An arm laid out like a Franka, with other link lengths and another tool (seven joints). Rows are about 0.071 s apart.
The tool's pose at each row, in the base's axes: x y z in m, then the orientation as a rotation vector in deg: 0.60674, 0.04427, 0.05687, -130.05, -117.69, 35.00; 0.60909, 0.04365, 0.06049, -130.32, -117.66, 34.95; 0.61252, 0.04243, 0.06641, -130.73, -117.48, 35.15; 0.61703, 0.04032, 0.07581, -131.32, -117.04, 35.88; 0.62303, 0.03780, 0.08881, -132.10, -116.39, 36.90; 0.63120, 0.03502, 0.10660, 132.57, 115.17, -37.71; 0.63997, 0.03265, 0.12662, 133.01, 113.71, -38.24; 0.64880, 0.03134, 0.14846, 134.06, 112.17, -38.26; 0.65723, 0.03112, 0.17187, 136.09, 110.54, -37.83; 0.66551, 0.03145, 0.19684, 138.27, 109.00, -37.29; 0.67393, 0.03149, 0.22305, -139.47, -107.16, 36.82
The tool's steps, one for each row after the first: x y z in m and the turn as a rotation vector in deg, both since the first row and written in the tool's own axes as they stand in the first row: -0.00144, 0.00134, -0.00389, -0.14, -0.05, 0.16; -0.00402, 0.00316, -0.01008, -0.19, -0.24, 0.46; -0.00834, 0.00518, -0.01959, -0.04, -0.69, 0.97; -0.01395, 0.00770, -0.03277, 0.20, -1.29, 1.67; -0.02098, 0.01102, -0.05095, 0.33, -1.93, 2.54; -0.02818, 0.01425, -0.07146, 0.37, -2.44, 3.51; -0.03486, 0.01689, -0.09394, 0.43, -2.43, 4.71; -0.04094, 0.01859, -0.11801, 0.75, -1.69, 6.23; -0.04692, 0.01964, -0.14360, 1.14, -0.75, 7.72; -0.05351, 0.02053, -0.17032, 1.41, -0.15, 9.02
